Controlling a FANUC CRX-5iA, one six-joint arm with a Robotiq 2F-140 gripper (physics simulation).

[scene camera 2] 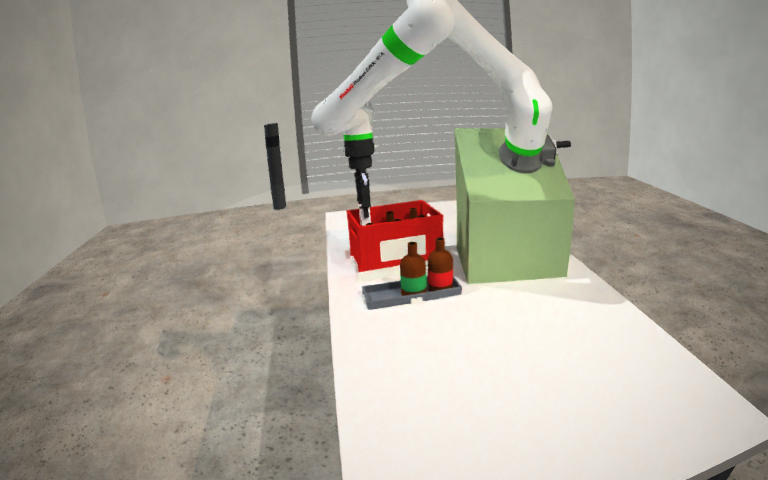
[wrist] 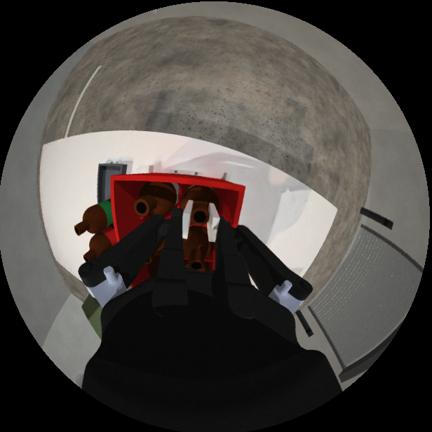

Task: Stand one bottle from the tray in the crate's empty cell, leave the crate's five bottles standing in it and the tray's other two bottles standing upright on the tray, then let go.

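Places are measured from the arm's base along level axes (x back, y right, z up), in millimetres.
Where they show: gripper, fingertip midpoint: point(scene camera 2: 365, 225); arm's base, origin of the base link: point(scene camera 2: 521, 157).
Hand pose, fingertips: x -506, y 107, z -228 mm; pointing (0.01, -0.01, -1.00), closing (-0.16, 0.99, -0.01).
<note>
Each offset is from my fingertips to the top centre of the thing. "pt": to the spot under its first point. Level surfaces: height alone.
The red crate @[dy -24, dx +92, dz +46 mm] point(scene camera 2: 368, 249) point(wrist: 165, 178) stands on the table. My gripper point(scene camera 2: 365, 217) point(wrist: 199, 210) points down over the crate's left end in the scene view and is shut on the neck of a brown bottle point(wrist: 199, 194). That bottle is upright inside an end cell; whether its base touches the crate floor is hidden. Other brown bottles @[dy +19, dx +84, dz +34 mm] point(scene camera 2: 390, 216) point(wrist: 160, 193) stand in the crate, some partly hidden by the fingers. The grey tray @[pt dy -265, dx +33, dz -124 mm] point(scene camera 2: 384, 295) point(wrist: 111, 181) holds two upright bottles, one green-banded @[dy -266, dx +119, dz +31 mm] point(scene camera 2: 412, 268) point(wrist: 95, 217), one red-banded @[dy -253, dx +200, dz +31 mm] point(scene camera 2: 440, 264) point(wrist: 102, 243).
The tray lies in front of the crate in the scene view. The green pedestal point(scene camera 2: 515, 240) point(wrist: 92, 313) carrying the arm stands to the right of the crate. The white table @[dz -129 mm] point(scene camera 2: 481, 384) extends toward the scene camera. A dark post point(scene camera 2: 275, 169) shows beyond the table's left edge.
</note>
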